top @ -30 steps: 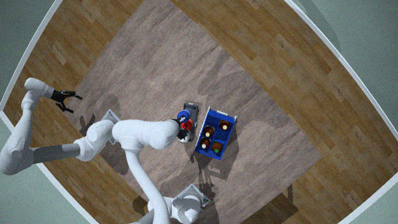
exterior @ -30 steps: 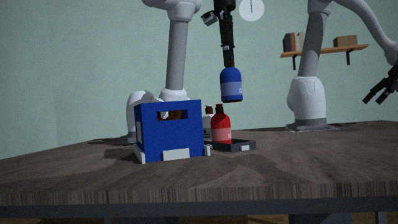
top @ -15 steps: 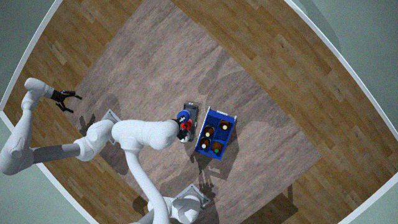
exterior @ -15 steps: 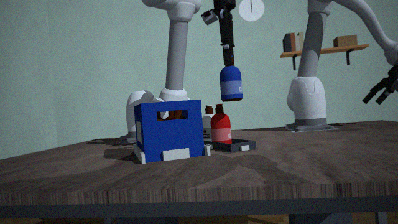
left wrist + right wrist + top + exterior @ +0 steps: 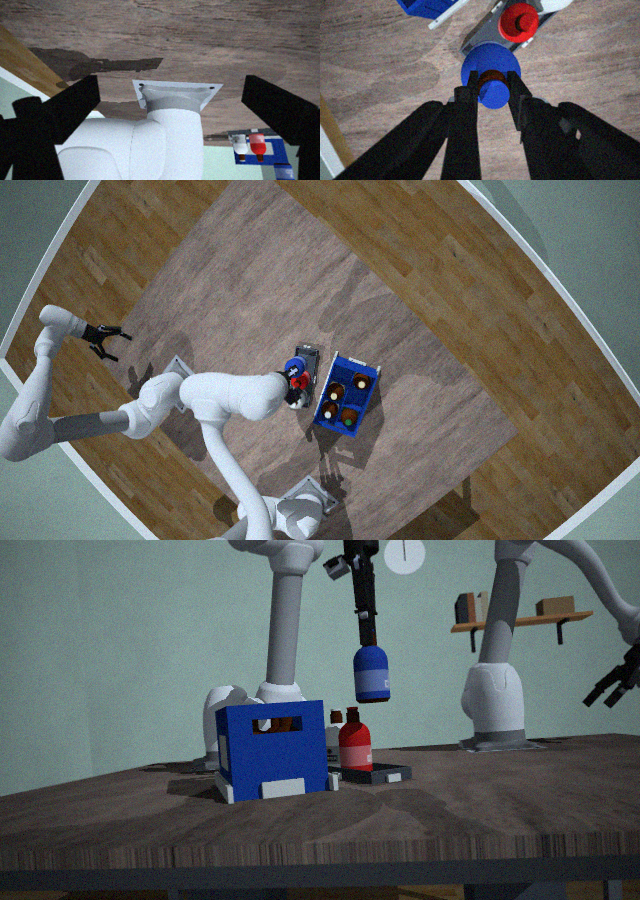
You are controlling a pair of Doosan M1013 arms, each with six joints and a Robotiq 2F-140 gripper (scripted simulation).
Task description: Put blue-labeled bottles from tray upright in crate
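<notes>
The blue-labeled bottle lies 80 mm below my right hand. The rest, counted from my right hand: white bottle (150 mm behind, 90 mm to the right, 240 mm below); then red bottle (70 mm behind, 50 mm to the right, 240 mm below); then dark tray (70 mm behind, 50 mm to the right, 310 mm below).
</notes>
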